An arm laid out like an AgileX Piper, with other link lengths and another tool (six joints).
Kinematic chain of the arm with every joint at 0, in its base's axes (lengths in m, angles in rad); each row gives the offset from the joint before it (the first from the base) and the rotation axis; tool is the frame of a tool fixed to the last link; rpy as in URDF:
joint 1: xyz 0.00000 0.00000 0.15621 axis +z
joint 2: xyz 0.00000 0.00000 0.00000 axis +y
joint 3: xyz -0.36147 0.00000 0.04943 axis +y
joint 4: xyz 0.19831 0.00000 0.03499 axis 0.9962 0 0.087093
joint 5: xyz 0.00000 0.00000 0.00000 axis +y
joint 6: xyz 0.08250 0.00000 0.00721 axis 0.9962 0 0.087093
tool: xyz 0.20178 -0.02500 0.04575 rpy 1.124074 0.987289 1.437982
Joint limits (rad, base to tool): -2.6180..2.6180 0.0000..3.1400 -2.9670..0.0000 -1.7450..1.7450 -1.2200..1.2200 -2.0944..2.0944
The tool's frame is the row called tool.
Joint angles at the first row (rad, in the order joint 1, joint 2, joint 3, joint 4, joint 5, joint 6):
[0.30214 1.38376 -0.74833 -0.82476 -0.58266 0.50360]
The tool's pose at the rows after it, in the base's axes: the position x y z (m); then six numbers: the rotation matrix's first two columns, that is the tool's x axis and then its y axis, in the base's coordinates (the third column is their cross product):
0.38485, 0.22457, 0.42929, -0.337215, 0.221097, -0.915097, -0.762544, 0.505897, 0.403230
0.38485, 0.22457, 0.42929, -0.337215, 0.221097, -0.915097, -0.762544, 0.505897, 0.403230
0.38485, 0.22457, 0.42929, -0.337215, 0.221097, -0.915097, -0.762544, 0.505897, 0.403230
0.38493, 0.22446, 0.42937, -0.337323, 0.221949, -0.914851, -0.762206, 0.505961, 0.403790
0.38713, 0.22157, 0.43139, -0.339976, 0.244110, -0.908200, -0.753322, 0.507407, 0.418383
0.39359, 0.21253, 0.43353, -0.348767, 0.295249, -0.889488, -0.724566, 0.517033, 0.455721
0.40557, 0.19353, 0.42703, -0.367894, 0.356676, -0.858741, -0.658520, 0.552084, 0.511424
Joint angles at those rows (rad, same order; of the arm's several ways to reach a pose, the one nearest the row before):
[0.30212 1.38376 -0.74833 -0.82479 -0.58267 0.50445]
[0.30212 1.38376 -0.74833 -0.82479 -0.58267 0.50445]
[0.30212 1.38376 -0.74833 -0.82479 -0.58267 0.50445]
[0.30213 1.38375 -0.74833 -0.82386 -0.58266 0.50445]
[0.30216 1.38377 -0.74836 -0.79972 -0.58263 0.50443]
[0.30216 1.38378 -0.74834 -0.73921 -0.57151 0.50343]
[0.30212 1.38377 -0.74833 -0.64383 -0.51805 0.49085]

